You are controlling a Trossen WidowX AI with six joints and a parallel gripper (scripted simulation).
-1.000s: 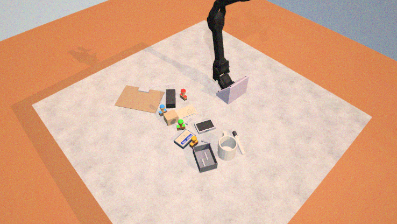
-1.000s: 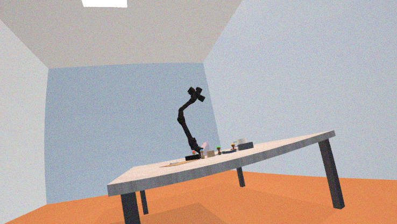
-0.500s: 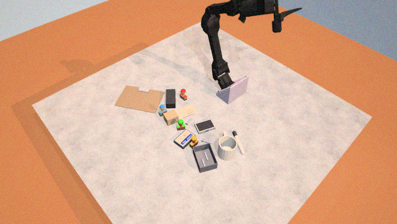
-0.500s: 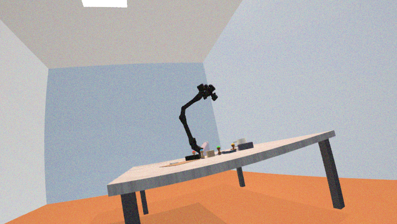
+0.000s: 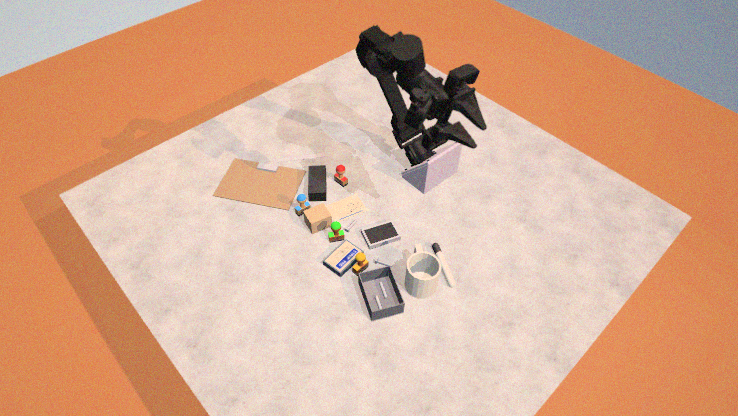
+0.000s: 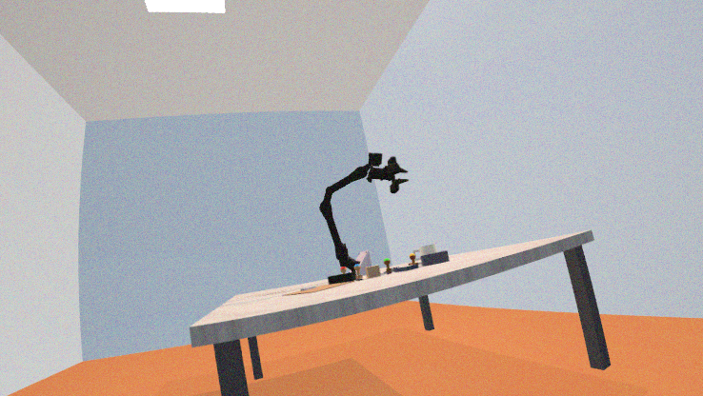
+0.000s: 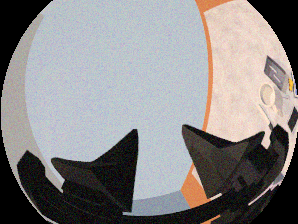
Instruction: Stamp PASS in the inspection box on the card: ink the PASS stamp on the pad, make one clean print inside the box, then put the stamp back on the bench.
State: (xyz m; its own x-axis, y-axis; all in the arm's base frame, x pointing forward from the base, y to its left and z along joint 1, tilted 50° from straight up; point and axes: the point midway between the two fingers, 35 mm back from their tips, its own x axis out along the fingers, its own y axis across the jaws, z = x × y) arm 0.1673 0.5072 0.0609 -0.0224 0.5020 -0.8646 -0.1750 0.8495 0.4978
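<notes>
Right now the green-knobbed stamp is 440 mm below my gripper tip, 270 mm to the right of it and 150 mm ahead of it. From my gripper tip the other things lie so: marker: 450 mm below, 50 mm to the right, 20 mm behind; then mug: 420 mm below, 60 mm ahead, 30 mm to the right; then grey bin: 440 mm below, 170 mm ahead, 50 mm to the right.
</notes>
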